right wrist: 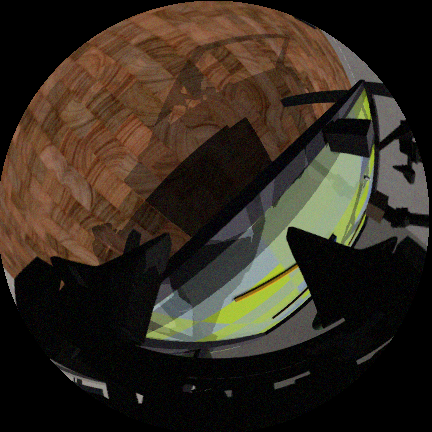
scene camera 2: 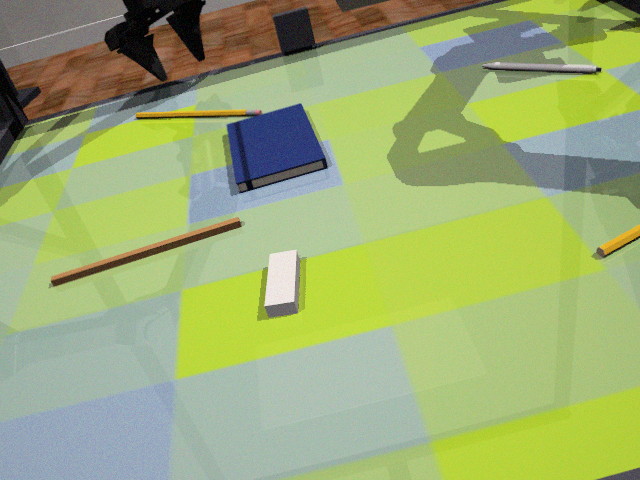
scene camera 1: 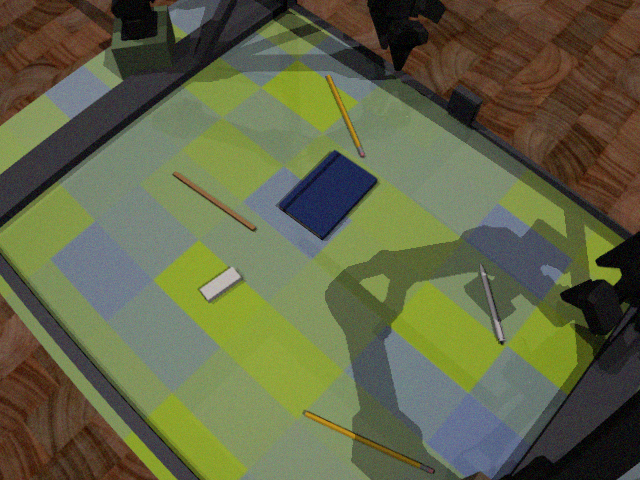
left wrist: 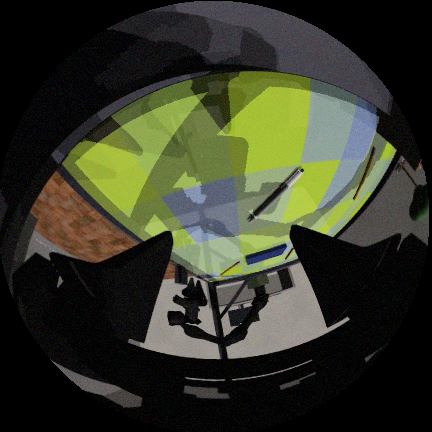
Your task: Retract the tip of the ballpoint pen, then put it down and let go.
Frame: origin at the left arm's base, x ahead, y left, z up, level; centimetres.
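Seen in the pictures: left gripper, fingertip midpoint: (right wrist: 392,152) (scene camera 1: 579,278) (left wrist: 233,233); right gripper, fingertip midpoint: (right wrist: 230,236) (scene camera 2: 182,70) (scene camera 1: 390,59) (left wrist: 194,278); right arm's base, link origin: (scene camera 1: 139,26) (left wrist: 258,286).
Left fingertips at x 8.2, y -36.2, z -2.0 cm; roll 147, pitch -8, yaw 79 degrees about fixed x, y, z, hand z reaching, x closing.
Offsets run from my left fingertips to a thing's top centre.
A silver-grey ballpoint pen @(dx +8.2, dy +7.3, dz -7.4 cm) (scene camera 1: 491,304) (scene camera 2: 542,67) (left wrist: 276,194) lies flat on the patchwork table top. Its narrow pointed end is toward the top in scene camera 1, and a small dark end is toward the bottom. My left gripper (scene camera 1: 581,277) (left wrist: 233,233) is open and empty, above the table to the right of the pen in scene camera 1. In the left wrist view the pen lies beyond the fingers. My right gripper (scene camera 1: 391,57) (scene camera 2: 183,70) (right wrist: 230,236) is open and empty, raised near the far table edge, well away from the pen.
A dark blue notebook @(dx +39.0, dy +8.7, dz -7.2 cm) (scene camera 1: 330,196) (scene camera 2: 279,144), a white eraser @(dx +41.0, dy +31.5, dz -7.2 cm) (scene camera 1: 221,284) (scene camera 2: 282,281) and a brown stick @(dx +52.4, dy +21.7, dz -7.7 cm) (scene camera 1: 214,201) (scene camera 2: 147,251) lie apart. One yellow pencil @(dx +47.4, dy -5.8, dz -7.7 cm) (scene camera 1: 345,116) lies behind the notebook, another @(dx +9.7, dy +35.2, dz -7.7 cm) (scene camera 1: 367,441) near the bottom. A black block @(dx +31.8, dy -19.4, dz -2.7 cm) (scene camera 1: 463,105) (scene camera 2: 294,31) stands at the edge.
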